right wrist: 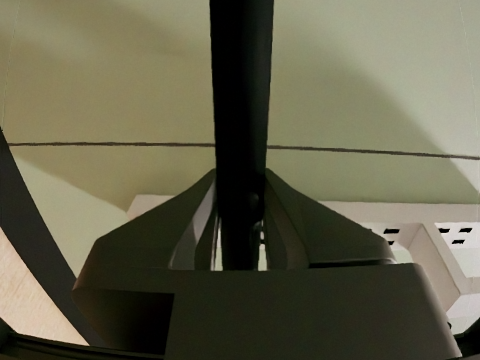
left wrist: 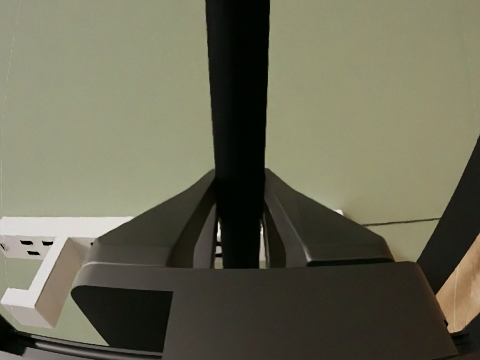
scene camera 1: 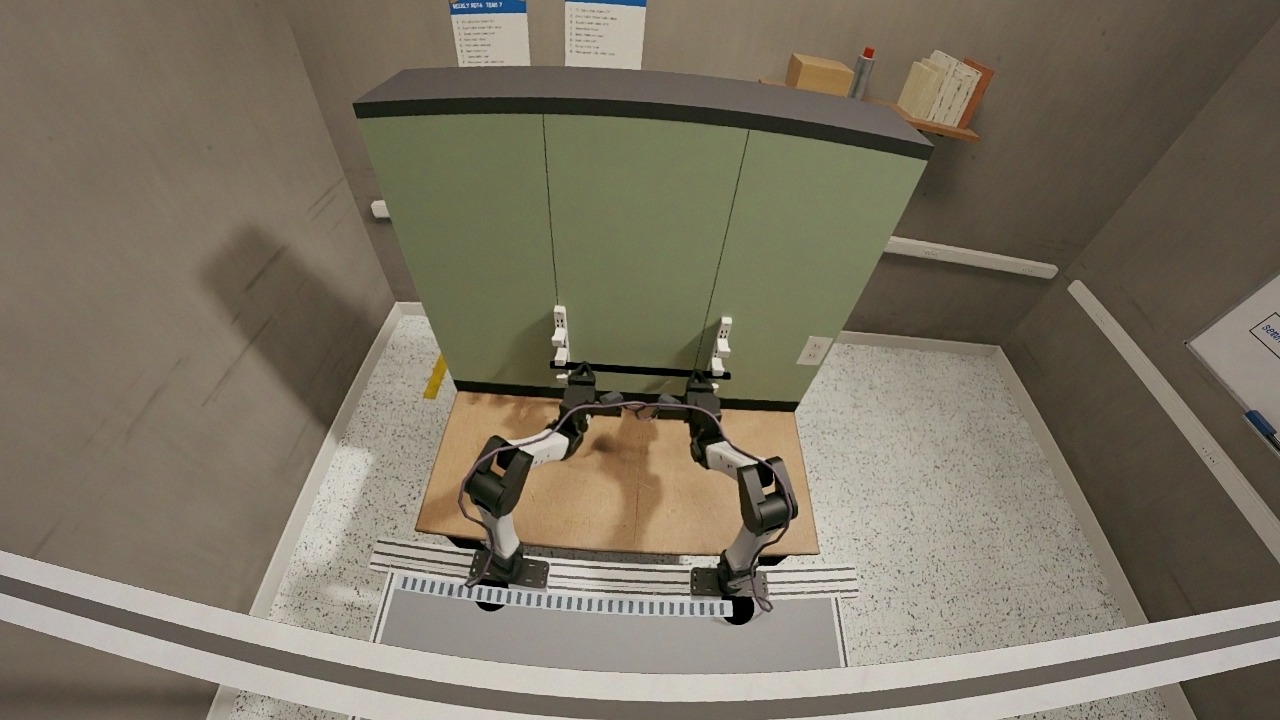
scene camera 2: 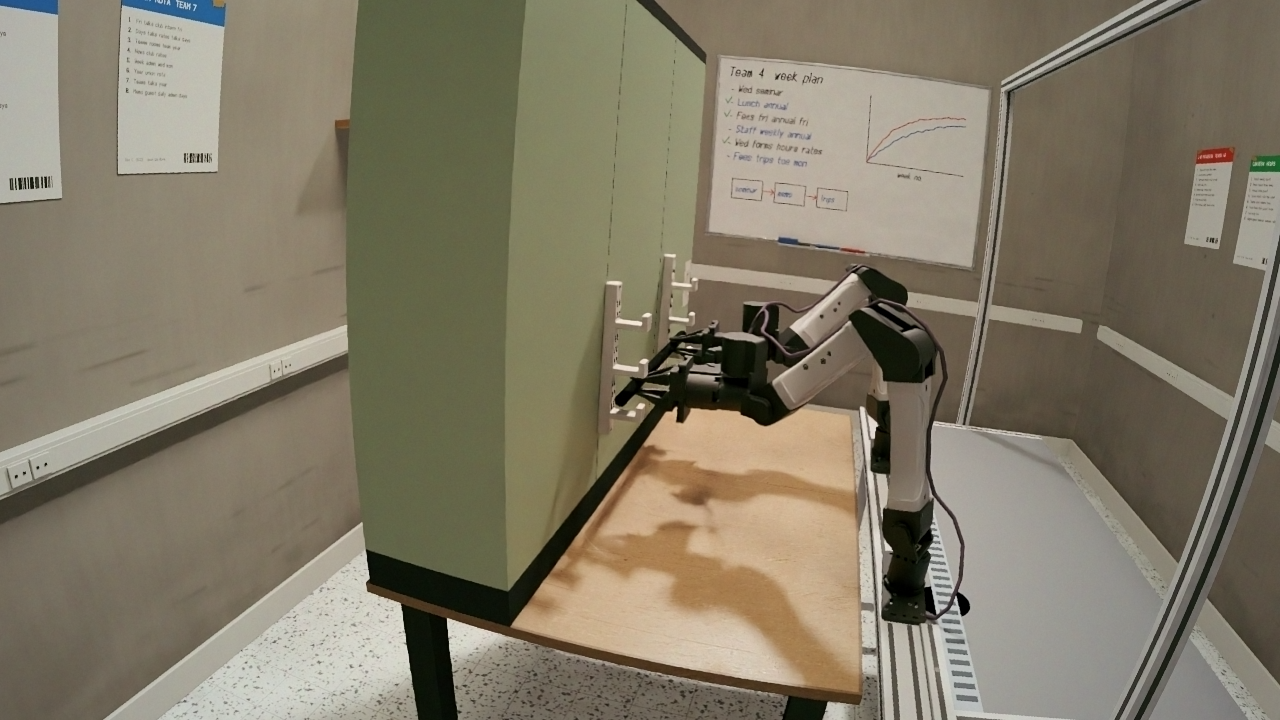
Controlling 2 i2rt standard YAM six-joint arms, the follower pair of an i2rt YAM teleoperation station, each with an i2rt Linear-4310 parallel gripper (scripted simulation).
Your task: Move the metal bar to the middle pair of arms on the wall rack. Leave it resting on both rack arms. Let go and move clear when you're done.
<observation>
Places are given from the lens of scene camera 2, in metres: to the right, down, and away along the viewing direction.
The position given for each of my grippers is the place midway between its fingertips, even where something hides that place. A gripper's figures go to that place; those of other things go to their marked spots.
my left gripper [scene camera 2: 630, 383]: -0.01, 0.04, 1.20
my right gripper [scene camera 2: 669, 343]: 0.06, -0.03, 1.48
black metal bar [scene camera 2: 658, 360]: 0.04, 0.00, 1.32
</observation>
